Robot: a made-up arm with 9 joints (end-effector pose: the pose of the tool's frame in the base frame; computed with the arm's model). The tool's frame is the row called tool. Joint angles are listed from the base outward.
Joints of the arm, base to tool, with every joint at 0 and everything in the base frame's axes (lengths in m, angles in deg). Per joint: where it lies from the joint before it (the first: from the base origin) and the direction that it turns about. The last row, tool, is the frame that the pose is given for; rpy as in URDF.
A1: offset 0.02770 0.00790 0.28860 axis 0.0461 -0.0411 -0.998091
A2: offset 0.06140 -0.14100 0.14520 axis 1 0 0
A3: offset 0.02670 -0.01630 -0.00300 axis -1 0 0
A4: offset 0.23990 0.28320 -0.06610 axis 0 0 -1
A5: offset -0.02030 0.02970 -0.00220 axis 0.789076 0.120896 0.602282
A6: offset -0.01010 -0.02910 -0.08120 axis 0 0 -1
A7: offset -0.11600 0.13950 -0.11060 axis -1 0 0
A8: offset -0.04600 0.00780 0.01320 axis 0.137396 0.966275 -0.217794
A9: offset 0.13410 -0.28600 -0.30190 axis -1 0 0
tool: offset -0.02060 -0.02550 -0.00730 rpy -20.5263 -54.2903 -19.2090
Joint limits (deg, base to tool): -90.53..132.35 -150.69..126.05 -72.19..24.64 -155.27..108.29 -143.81..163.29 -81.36..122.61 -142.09..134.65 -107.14..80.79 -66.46..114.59
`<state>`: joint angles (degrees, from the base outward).
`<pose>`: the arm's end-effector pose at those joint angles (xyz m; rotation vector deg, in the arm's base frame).
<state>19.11 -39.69 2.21 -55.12 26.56 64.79 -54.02 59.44 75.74</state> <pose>-0.2382 0.0222 -0.1675 -45.93 11.05 19.93</pose>
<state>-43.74 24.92 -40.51 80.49 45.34 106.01 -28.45 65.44 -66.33</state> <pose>0.5568 0.8890 0.7584 -4.58 -66.02 107.09</pose>
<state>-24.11 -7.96 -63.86 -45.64 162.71 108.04 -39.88 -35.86 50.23</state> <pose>-0.0772 -0.1173 0.4594 39.38 1.63 64.91</pose>
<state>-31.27 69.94 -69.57 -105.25 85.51 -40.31 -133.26 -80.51 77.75</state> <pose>0.0564 0.0896 0.3476 128.89 -46.01 103.53</pose>
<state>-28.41 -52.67 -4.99 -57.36 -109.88 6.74 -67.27 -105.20 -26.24</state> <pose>0.3266 0.0919 0.5474 -79.51 121.29 -74.74</pose>
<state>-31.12 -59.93 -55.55 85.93 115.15 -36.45 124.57 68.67 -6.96</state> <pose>0.0289 0.1362 -0.0943 -42.38 -56.24 -67.91</pose>
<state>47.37 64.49 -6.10 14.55 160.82 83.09 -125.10 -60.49 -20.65</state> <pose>-0.0242 -0.1480 1.1714 -88.15 -140.56 46.45</pose>
